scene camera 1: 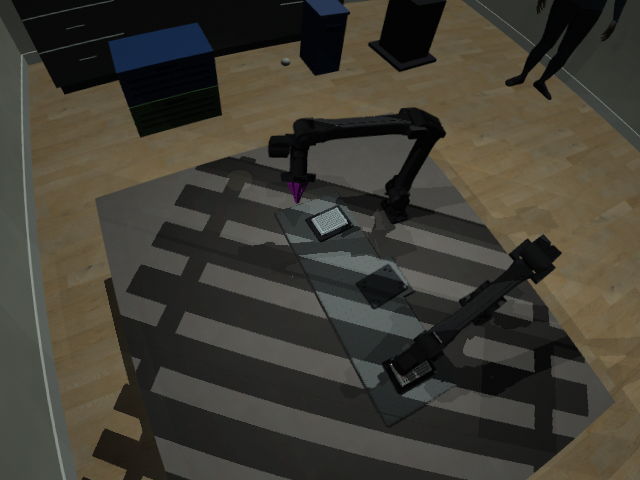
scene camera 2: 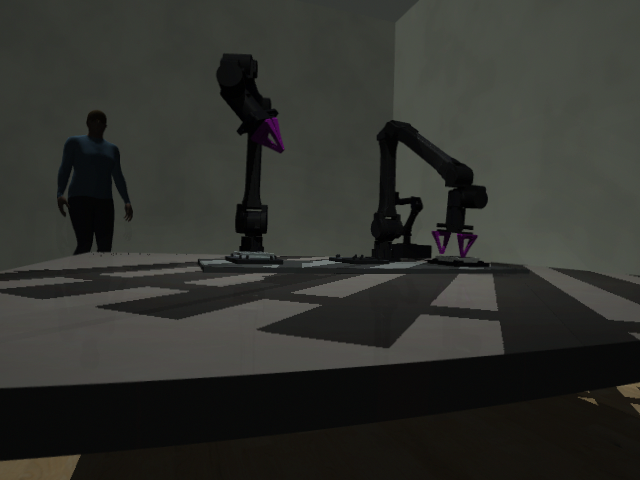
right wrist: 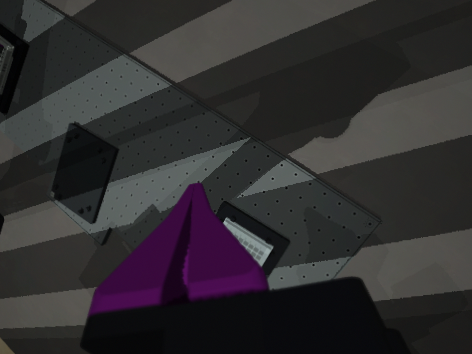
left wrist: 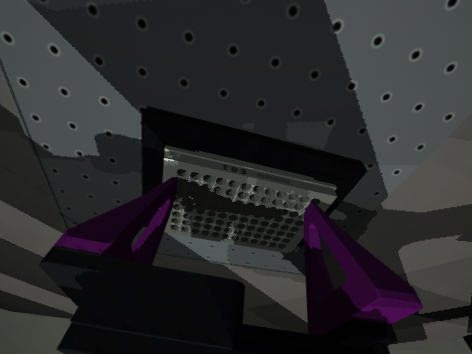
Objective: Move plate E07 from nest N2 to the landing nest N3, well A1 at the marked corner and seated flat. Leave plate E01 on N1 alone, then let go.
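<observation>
Plate E07 (scene camera 1: 415, 376) (left wrist: 237, 239), pale with round wells, sits in black nest N2 (left wrist: 250, 134); its label reads upside down in the left wrist view. My left gripper (scene camera 2: 453, 254) (left wrist: 242, 196) is open low over this plate, fingertips near its opposite sides; contact cannot be told. Plate E01 (scene camera 1: 330, 221) (scene camera 2: 251, 254) (right wrist: 250, 243) sits in nest N1 (right wrist: 281, 244). Between them, the dark landing nest N3 (scene camera 1: 382, 285) (scene camera 2: 356, 259) (right wrist: 85, 172) bears no plate; its corner mark is not legible. My right gripper (scene camera 1: 297, 200) (scene camera 2: 282, 150) (right wrist: 197, 191) is shut and empty, raised near N1.
The nests stand in a row on a grey perforated board (scene camera 1: 351, 322) (left wrist: 210, 70) lying on the striped-shadow table (scene camera 1: 248, 356) (scene camera 2: 206, 351). The left arm (scene camera 1: 465, 315) reaches over N2's side of the board. A person (scene camera 2: 92, 170) stands beyond the table.
</observation>
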